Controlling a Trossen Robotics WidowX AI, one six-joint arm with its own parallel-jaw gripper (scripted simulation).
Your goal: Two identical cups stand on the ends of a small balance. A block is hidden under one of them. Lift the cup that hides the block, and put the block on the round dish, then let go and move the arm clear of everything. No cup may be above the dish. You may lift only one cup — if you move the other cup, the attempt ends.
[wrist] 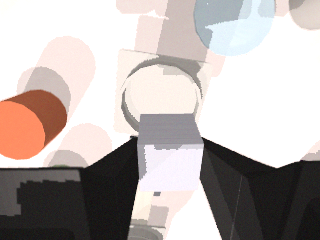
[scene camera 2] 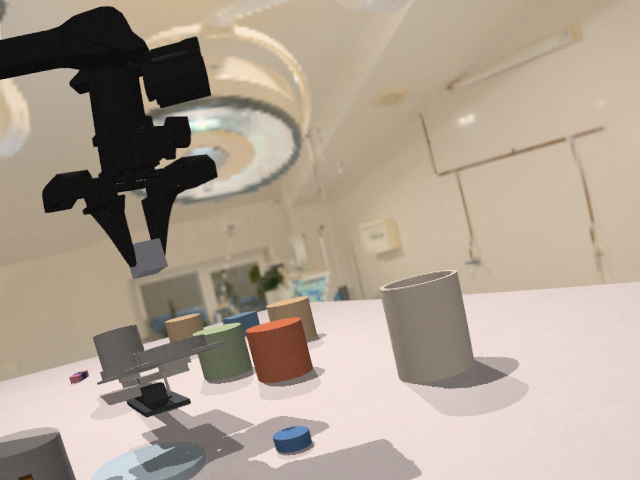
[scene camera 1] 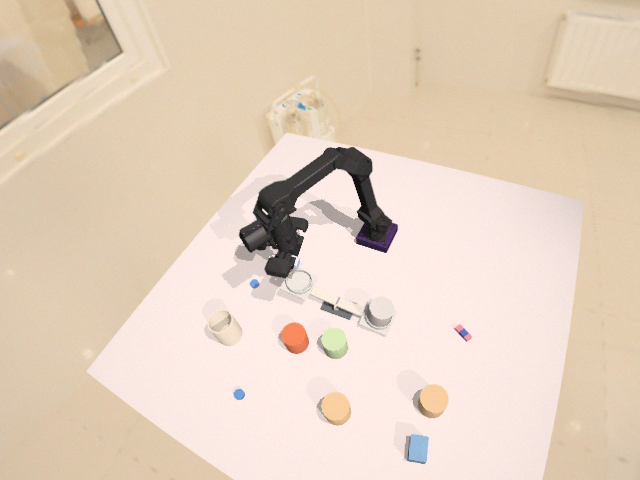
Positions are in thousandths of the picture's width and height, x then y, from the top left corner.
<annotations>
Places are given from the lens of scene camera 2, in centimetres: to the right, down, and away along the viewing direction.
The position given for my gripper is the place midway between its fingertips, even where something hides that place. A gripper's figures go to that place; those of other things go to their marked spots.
my gripper (scene camera 2: 230, 549): -18, 2, 56
grey block (scene camera 2: 235, 541): -17, 2, 55
grey cup (scene camera 2: 180, 724): -29, 15, 74
The marked spots on the grey cup and the grey block are 27 cm apart.
</annotations>
